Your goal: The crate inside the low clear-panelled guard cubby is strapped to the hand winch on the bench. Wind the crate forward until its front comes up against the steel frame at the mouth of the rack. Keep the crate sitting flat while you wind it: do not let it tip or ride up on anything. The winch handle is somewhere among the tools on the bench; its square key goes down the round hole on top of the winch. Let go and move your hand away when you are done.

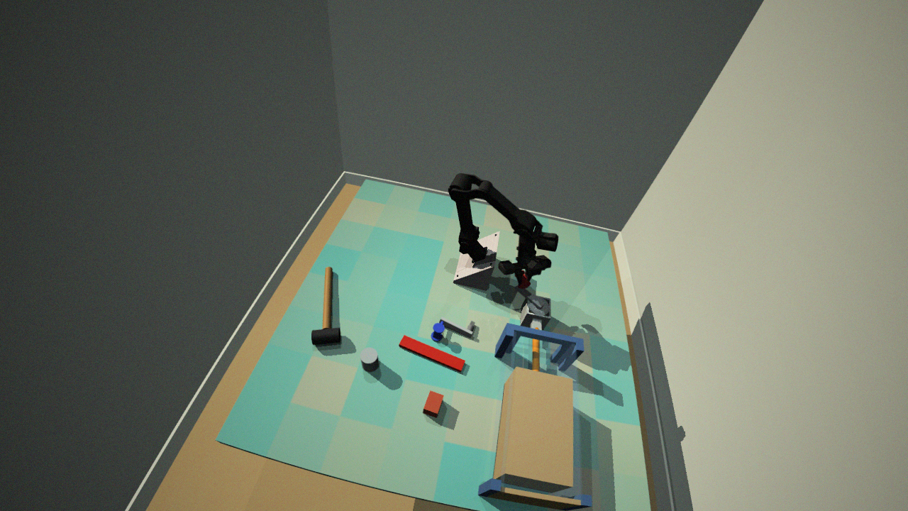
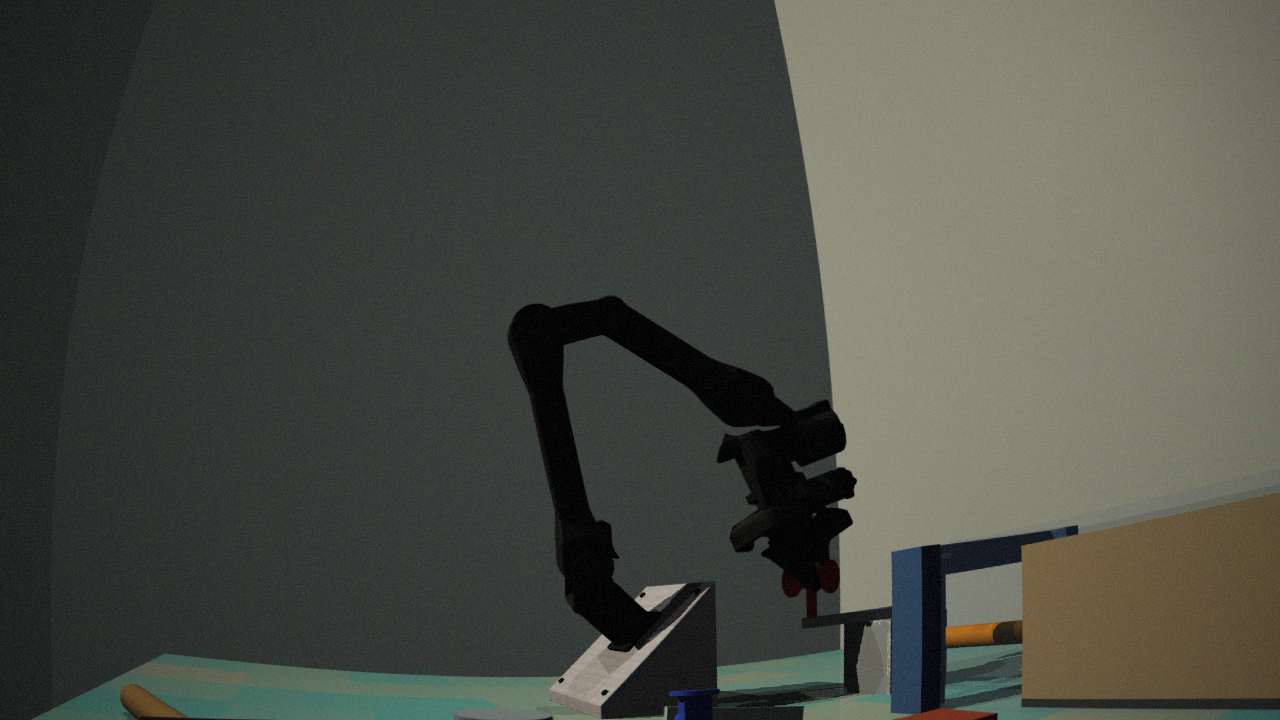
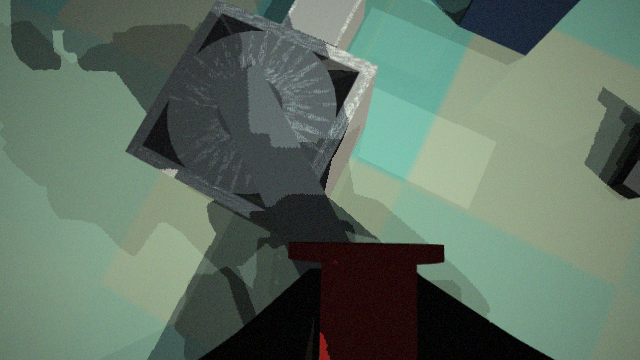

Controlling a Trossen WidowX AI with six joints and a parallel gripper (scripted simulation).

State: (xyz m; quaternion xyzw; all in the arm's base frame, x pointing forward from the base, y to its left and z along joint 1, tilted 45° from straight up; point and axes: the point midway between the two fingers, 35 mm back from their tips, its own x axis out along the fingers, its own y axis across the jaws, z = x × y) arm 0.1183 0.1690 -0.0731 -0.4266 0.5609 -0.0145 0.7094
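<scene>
Right now my gripper tip is 30 mm above the winch handle, 20 mm to the right of it and 10 mm short of it. The rest, counted from my gripper tip: red knob 10 mm to the right, 10 mm behind; blue steel frame 200 mm ahead, 80 mm to the left, 30 mm below; grey winch 100 mm below, 70 mm to the left, 30 mm ahead.
</scene>
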